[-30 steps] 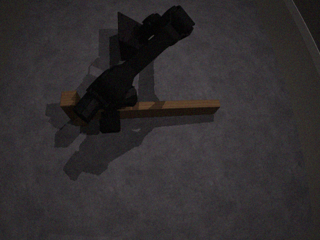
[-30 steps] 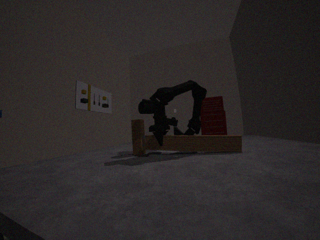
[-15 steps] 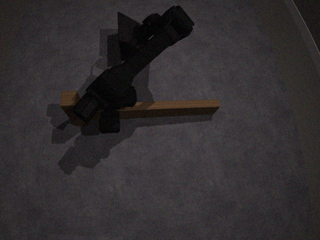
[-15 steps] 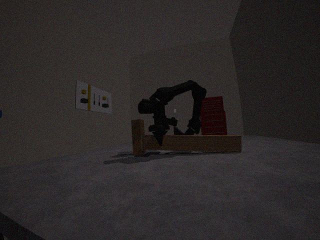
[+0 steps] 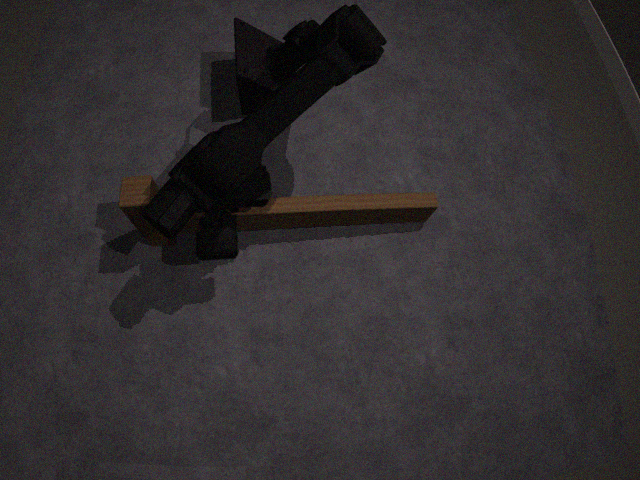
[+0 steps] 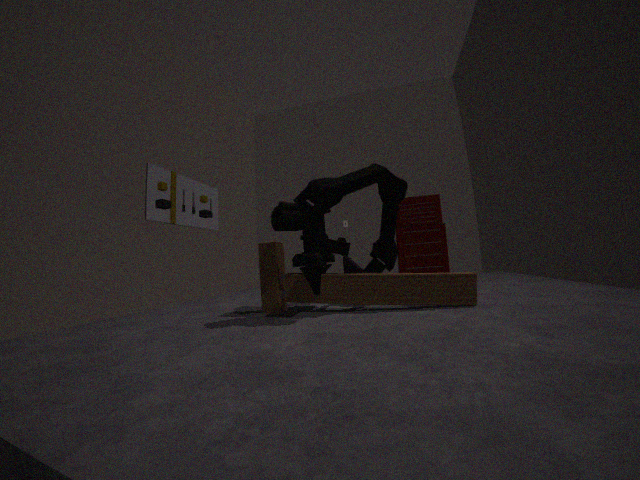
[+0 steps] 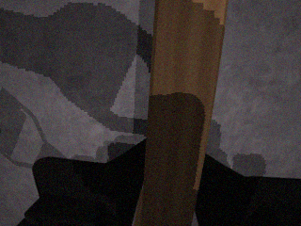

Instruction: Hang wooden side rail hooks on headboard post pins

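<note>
Now: the headboard post 120 mm to the right of my gripper tip and 40 mm above it.
</note>
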